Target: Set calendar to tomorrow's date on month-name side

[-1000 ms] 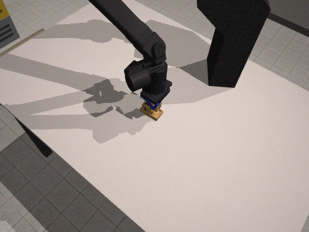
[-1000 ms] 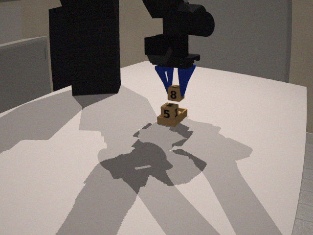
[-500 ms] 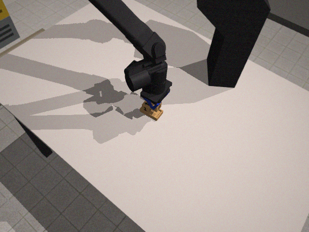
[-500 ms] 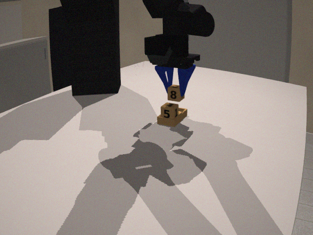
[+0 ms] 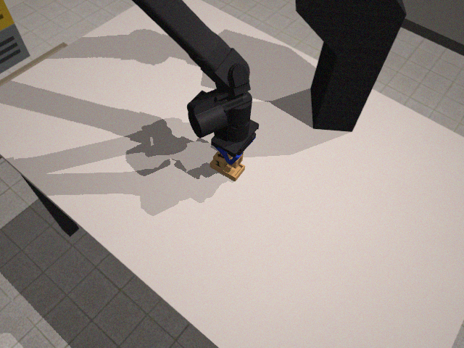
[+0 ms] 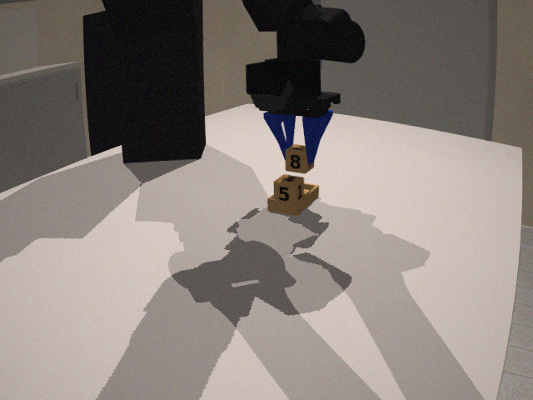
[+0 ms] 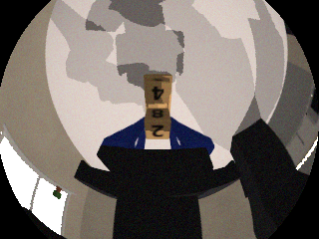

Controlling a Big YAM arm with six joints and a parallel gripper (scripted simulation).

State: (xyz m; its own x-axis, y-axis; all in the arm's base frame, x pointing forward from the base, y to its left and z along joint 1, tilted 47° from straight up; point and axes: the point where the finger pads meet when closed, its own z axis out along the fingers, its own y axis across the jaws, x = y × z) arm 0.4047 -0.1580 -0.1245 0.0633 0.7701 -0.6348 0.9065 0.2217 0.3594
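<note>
My hand is 2 cm to the left of the wooden tray and 6 cm above it. Round my hand: wooden digit cube right at my hand.
</note>
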